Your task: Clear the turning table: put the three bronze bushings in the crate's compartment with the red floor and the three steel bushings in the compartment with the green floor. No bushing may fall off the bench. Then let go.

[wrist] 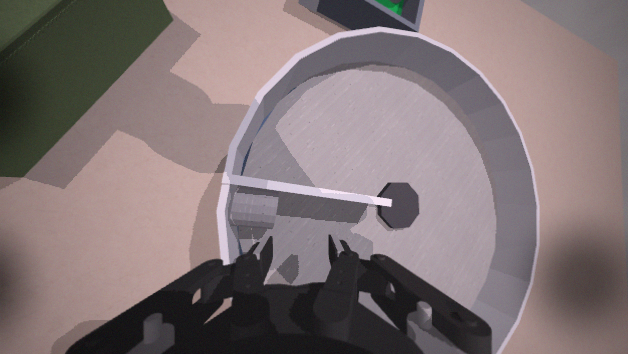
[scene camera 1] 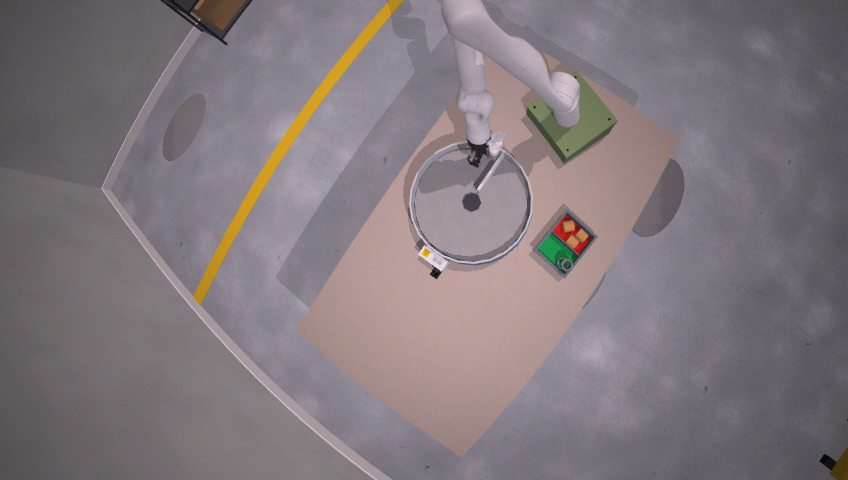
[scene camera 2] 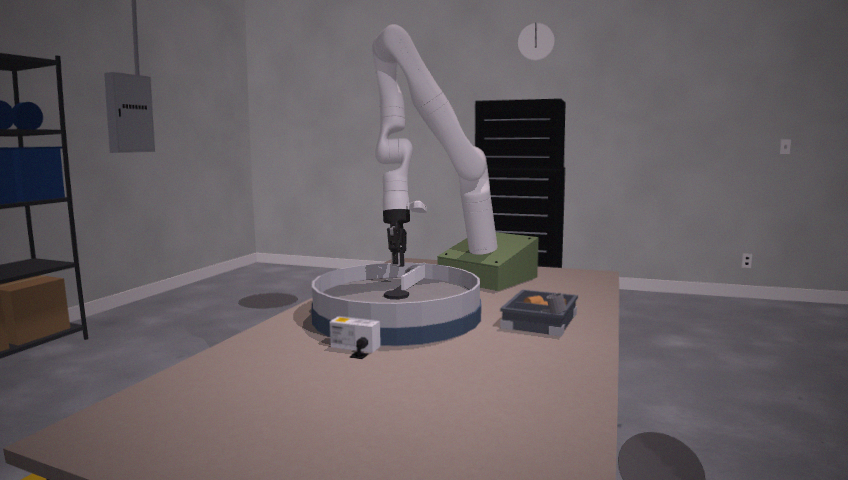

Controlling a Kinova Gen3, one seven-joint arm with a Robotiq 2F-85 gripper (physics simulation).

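Pixels of known places: gripper, between the fingertips: [wrist: 300,245] [scene camera 1: 480,159] [scene camera 2: 398,266]; arm's base, origin of its link: [scene camera 1: 566,115] [scene camera 2: 483,248].
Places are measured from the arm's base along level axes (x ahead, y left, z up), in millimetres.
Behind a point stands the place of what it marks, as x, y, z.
Observation:
The turning table [scene camera 1: 452,231] {556, -187, -48} [scene camera 2: 395,314] {640, -120, -30} [wrist: 375,125] {404, -66, -47} has a high rim. A steel bushing [wrist: 254,211] {254, -174, -10} lies on its side on it, by the rim and beside the white bar [scene camera 1: 489,171] {319, -160, -5} [scene camera 2: 413,277] {326, -155, -24} [wrist: 305,191] {299, -156, -6}; the arm hides it in scene camera 1. My gripper [scene camera 1: 474,161] {295, -205, -3} [scene camera 2: 398,261] {295, -205, -3} [wrist: 300,245] {295, -205, -3} is partly open and empty, above the disc, its fingers apart from the bushing. Three bronze bushings [scene camera 1: 568,226] {354, 168, -57} [scene camera 1: 581,236] {363, 226, -57} [scene camera 1: 572,242] {397, 206, -57} lie in the crate's red compartment. Steel bushings [scene camera 1: 564,262] {474, 208, -39} [scene camera 2: 556,303] {498, 222, -29} stand tilted in a corner of the green compartment, overlapping; their number is unclear.
The crate [scene camera 1: 581,224] {327, 207, -51} [scene camera 2: 529,321] {498, 162, -75} [wrist: 350,12] {382, 122, -77} stands beside the turning table. A white box [scene camera 1: 433,258] {668, -201, -43} [scene camera 2: 354,334] {688, -198, -65} with a black knob sits against the rim's outside. The green arm base [scene camera 1: 580,121] {2, 54, 6} [scene camera 2: 487,270] {123, 26, -43} [wrist: 75,80] {80, -50, -71} stands on the bench [scene camera 1: 428,356] {998, -58, -100} [scene camera 2: 357,416] {966, -97, -100}.

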